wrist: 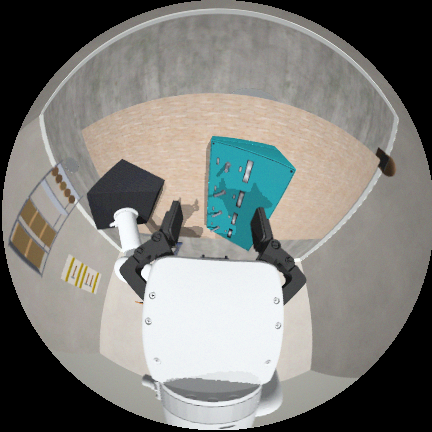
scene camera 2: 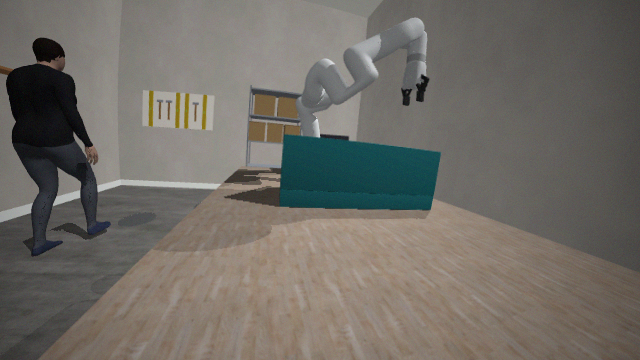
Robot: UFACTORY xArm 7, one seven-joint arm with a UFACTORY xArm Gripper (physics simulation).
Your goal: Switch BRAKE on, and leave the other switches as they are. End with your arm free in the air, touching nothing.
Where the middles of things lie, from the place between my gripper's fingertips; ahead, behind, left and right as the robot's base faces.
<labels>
My gripper is now 7 cm short of the teal switch panel (scene camera 2: pixel 316 172), 27 cm to the left of it and 31 cm above it.
</labels>
